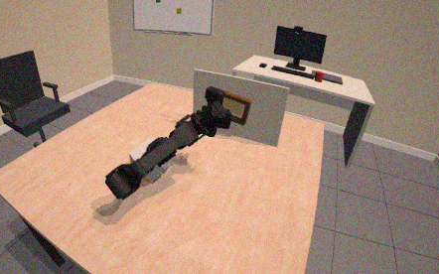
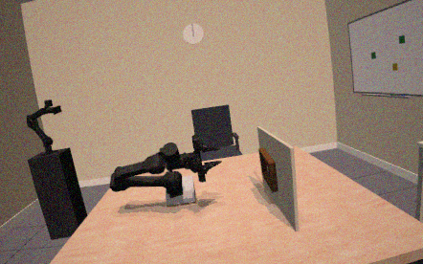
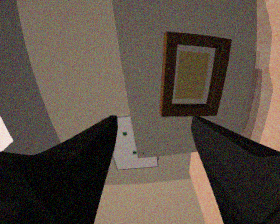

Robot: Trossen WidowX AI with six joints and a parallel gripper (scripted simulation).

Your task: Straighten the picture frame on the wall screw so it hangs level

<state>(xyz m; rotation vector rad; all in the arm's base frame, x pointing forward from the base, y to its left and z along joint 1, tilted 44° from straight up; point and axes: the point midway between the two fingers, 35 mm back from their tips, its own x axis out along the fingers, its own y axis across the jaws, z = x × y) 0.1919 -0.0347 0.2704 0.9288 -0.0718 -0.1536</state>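
My gripper tip is now 20 cm short of the picture frame, 9 cm above it and 1 cm to the left of it. Also, from my gripper tip: wall panel (21 cm ahead, 10 cm below, 2 cm to the right).
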